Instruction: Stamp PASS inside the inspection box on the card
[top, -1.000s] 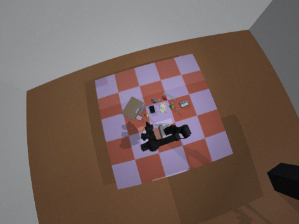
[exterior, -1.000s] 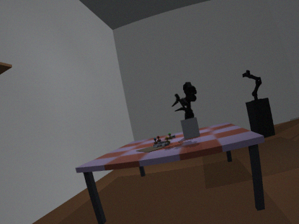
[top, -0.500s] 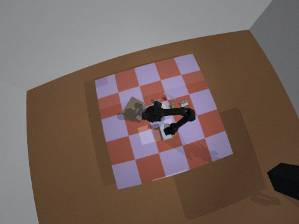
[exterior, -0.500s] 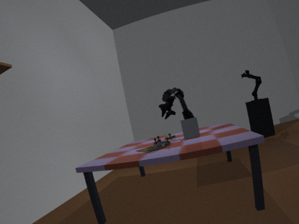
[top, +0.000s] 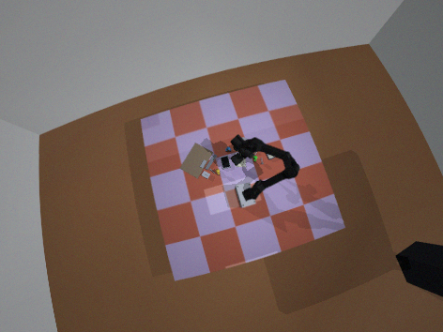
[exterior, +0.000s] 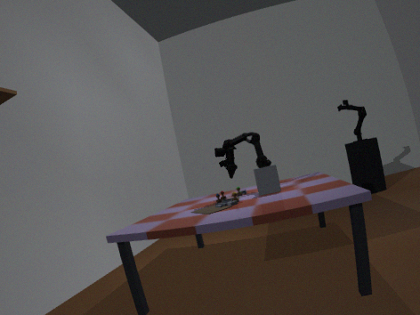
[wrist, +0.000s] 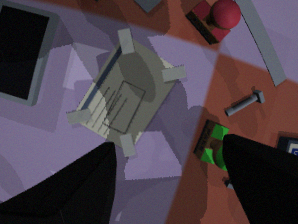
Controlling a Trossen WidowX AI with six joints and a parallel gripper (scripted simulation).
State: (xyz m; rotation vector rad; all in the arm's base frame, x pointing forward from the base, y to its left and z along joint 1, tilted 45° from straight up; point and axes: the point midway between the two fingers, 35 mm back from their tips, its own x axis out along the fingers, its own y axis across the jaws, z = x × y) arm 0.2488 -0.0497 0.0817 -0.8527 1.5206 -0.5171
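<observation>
Right now my gripper tip is 3 cm past the green-topped stamp, 8 cm to the left of it and 13 cm above it. Also, from my gripper tip: dark ink pad 3 cm ahead, 12 cm to the left, 14 cm below; cream card 1 cm ahead, 1 cm to the left, 15 cm below; blue-topped stamp 11 cm ahead, 7 cm to the left, 13 cm below.
</observation>
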